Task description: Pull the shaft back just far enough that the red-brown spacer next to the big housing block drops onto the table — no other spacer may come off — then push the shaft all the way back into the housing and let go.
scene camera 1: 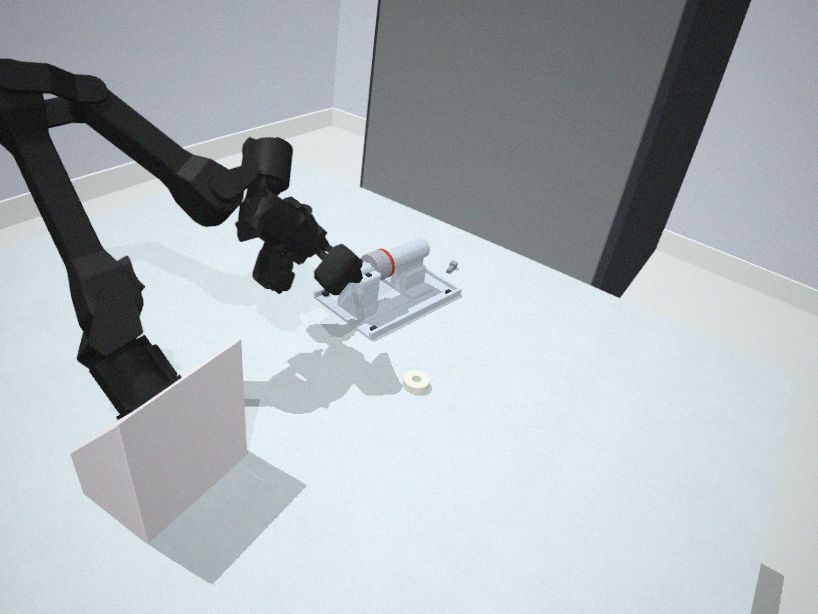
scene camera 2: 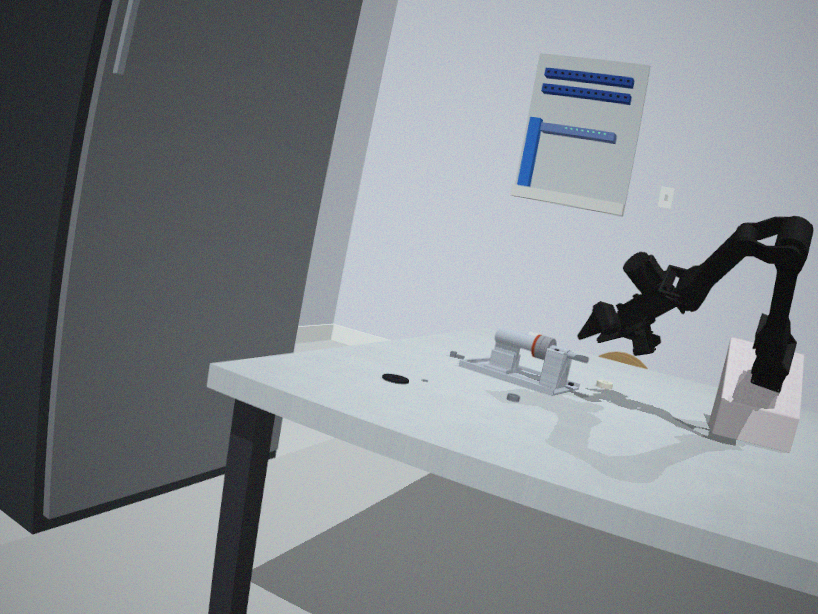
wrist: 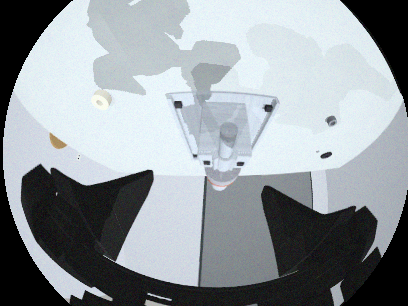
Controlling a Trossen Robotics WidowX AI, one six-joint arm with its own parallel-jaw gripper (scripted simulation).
Labels:
gripper: scene camera 1 344, 263; scene camera 2; wrist
same spot on gripper: (wrist: 101, 215) = (scene camera 2: 622, 331)

